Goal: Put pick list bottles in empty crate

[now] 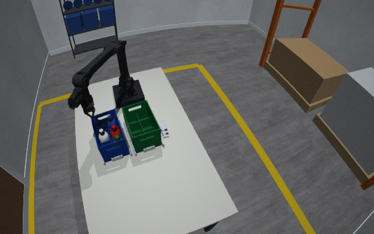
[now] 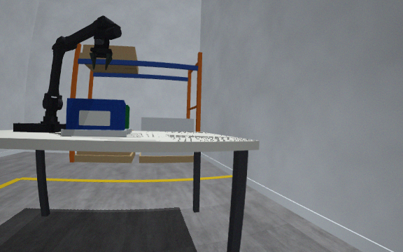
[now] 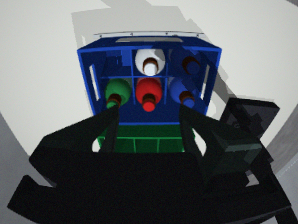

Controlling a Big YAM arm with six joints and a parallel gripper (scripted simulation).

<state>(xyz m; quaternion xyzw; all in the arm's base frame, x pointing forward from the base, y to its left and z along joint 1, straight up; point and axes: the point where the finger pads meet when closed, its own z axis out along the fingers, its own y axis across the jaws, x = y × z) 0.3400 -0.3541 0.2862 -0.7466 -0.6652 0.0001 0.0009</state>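
My gripper is now 1 cm short of the red bottle, 11 cm to the right of it and 25 cm above it. From my hand the other things lie so: blue crate (1 cm ahead, 6 cm to the left, 25 cm below); then blue bottle (8 cm behind, 11 cm to the left, 25 cm below); then white bottle (2 cm to the left, 25 cm below).
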